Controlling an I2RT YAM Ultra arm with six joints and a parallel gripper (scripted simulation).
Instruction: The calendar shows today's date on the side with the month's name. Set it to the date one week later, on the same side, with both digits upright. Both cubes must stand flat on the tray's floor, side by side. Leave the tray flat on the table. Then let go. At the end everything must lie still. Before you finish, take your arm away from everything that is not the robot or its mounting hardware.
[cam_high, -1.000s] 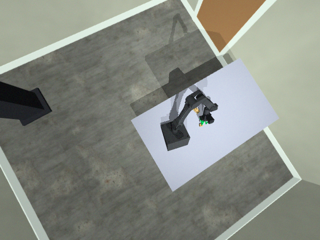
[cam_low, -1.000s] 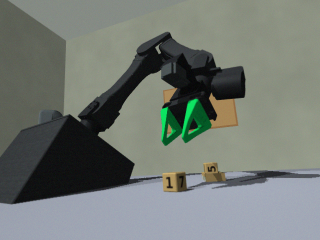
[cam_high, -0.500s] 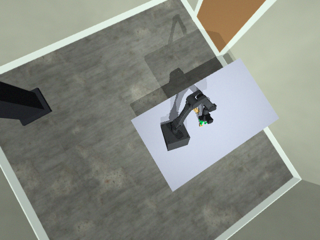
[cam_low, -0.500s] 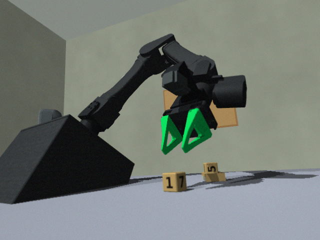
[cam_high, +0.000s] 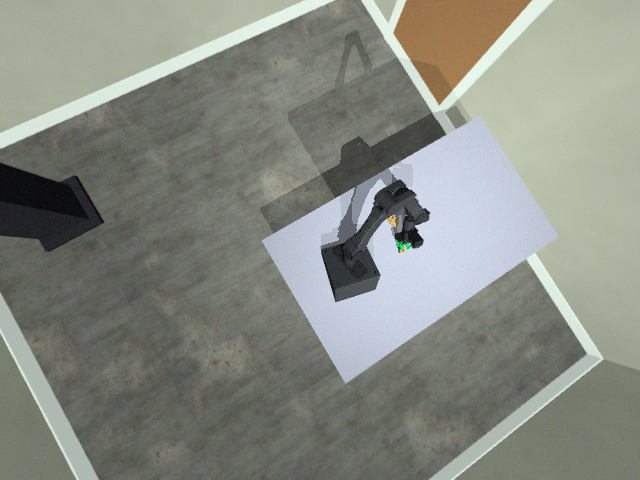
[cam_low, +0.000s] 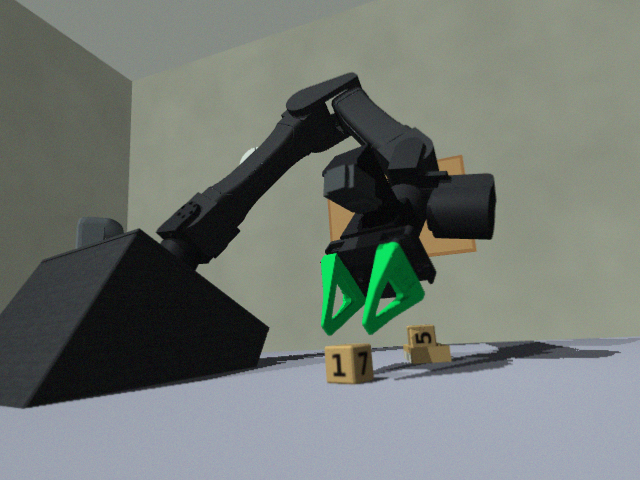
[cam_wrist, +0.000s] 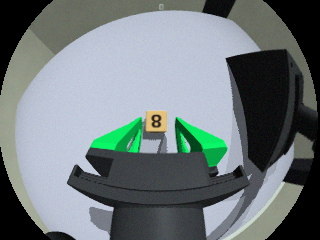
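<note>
Right now my hand is 10 mm to the left of the wooden cube and 30 mm above it. The rest, counted from my hand: wooden tray: 50 mm ahead, 150 mm to the left, 40 mm below.
</note>
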